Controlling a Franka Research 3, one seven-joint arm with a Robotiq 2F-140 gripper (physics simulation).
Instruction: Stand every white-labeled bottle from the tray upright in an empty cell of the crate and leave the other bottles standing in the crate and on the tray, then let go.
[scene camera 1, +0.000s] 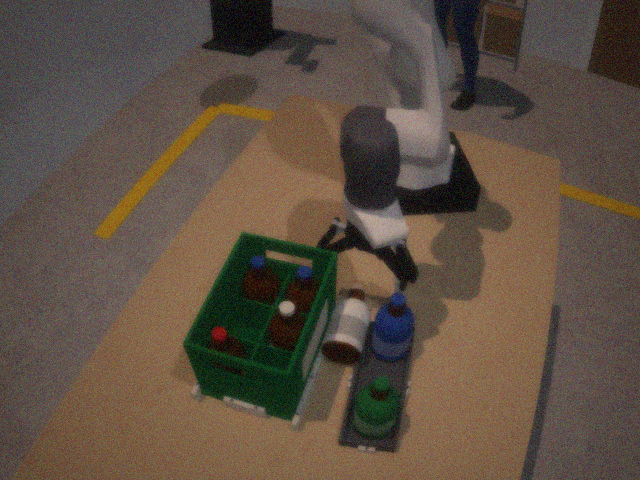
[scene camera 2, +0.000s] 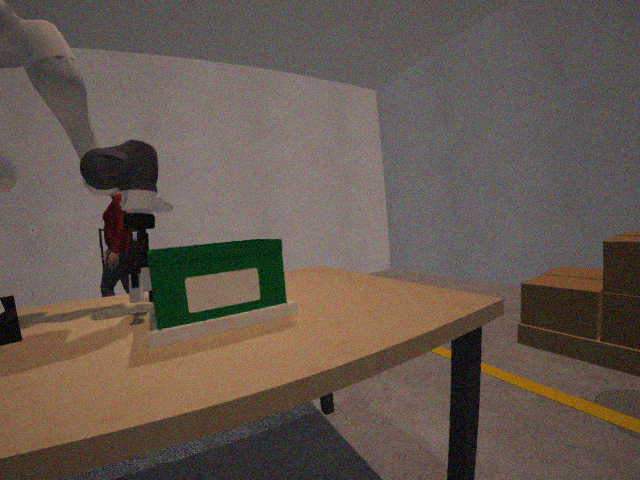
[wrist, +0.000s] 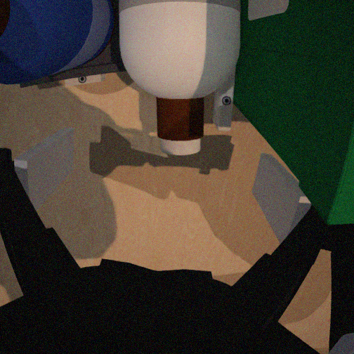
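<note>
The white-labeled brown bottle (scene camera 1: 348, 325) (wrist: 177, 50) lies on its side between the crate and the tray, its neck toward the robot base. The green crate (scene camera 1: 279, 397) (scene camera 2: 168, 289) (wrist: 295, 100) holds brown bottles: two with blue caps (scene camera 1: 261, 284) (scene camera 1: 302, 293), one with a white cap (scene camera 1: 285, 329) and one with a red cap (scene camera 1: 227, 345). Its middle-left and front-right cells look empty. A blue bottle (scene camera 1: 392, 330) (wrist: 55, 40) and a green bottle (scene camera 1: 376, 408) stand on the dark tray (scene camera 1: 376, 369). My gripper (scene camera 1: 366, 271) (wrist: 164, 160) is open and empty, beyond the bottle's capped end, one finger close to the crate.
The crate's wall rises right beside the lying bottle, and the blue bottle stands close on its other side. The black robot base (scene camera 1: 439, 201) is at the far end of the wooden table (scene camera 1: 449, 382) (scene camera 2: 361, 320). Cardboard boxes (scene camera 2: 560, 304) stand on the floor beyond the table.
</note>
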